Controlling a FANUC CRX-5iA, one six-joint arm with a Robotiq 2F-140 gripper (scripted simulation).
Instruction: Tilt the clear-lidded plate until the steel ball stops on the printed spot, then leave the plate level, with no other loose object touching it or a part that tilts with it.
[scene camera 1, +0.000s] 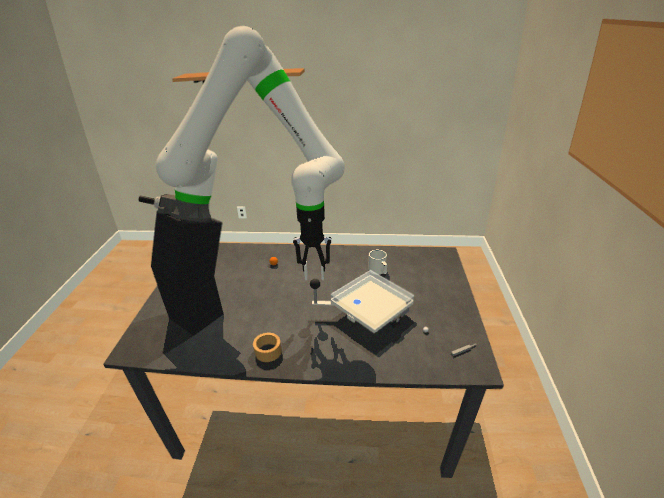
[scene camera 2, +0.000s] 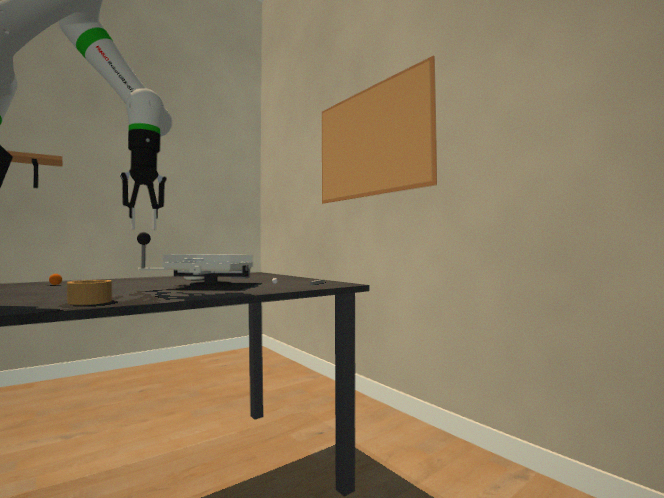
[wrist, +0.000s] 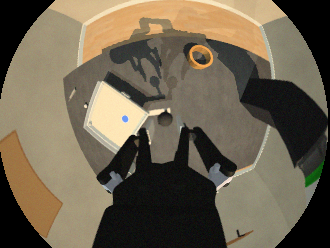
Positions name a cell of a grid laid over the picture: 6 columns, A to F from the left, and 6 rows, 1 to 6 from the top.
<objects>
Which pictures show my gripper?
Scene camera 1, scene camera 2 and the wrist view: all of them.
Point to a clear-lidded plate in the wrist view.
C3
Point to my gripper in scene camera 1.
At C4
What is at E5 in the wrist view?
My gripper.
</objects>
